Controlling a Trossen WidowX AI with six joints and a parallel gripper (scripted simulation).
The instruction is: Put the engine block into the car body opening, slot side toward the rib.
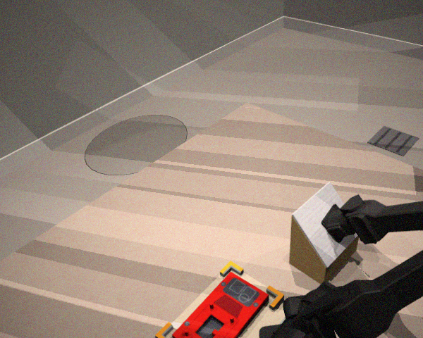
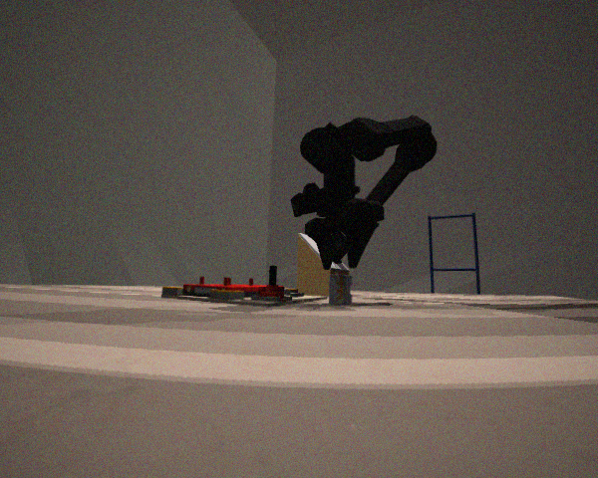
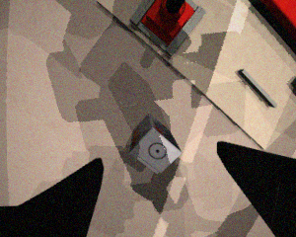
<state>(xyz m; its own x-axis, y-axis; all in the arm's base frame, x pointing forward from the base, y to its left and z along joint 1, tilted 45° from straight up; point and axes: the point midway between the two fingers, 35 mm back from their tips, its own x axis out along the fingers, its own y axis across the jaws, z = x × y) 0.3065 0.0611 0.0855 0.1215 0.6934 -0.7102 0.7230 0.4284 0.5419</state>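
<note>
Now: gripper tip 4 cm above the engine block and 1 cm to the right of it.
</note>
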